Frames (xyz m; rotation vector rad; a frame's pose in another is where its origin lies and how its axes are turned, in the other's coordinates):
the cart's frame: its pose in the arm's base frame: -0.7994 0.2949 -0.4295 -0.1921 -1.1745 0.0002
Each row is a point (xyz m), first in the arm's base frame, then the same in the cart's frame.
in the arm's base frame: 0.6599 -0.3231 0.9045
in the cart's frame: 1.7264 -0.6621 -0.9340
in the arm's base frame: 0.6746 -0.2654 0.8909
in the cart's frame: 1.7254 -0.6018 -0.9439
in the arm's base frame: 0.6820 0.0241 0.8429
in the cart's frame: 1.7133 -0.3091 -0.9251
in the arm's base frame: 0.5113 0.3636 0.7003
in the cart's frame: 1.5505 0.0292 -0.7709
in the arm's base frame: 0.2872 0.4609 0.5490
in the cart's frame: 1.3347 0.1252 -0.6072
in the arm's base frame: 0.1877 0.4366 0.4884
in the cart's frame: 1.2381 0.1004 -0.5422
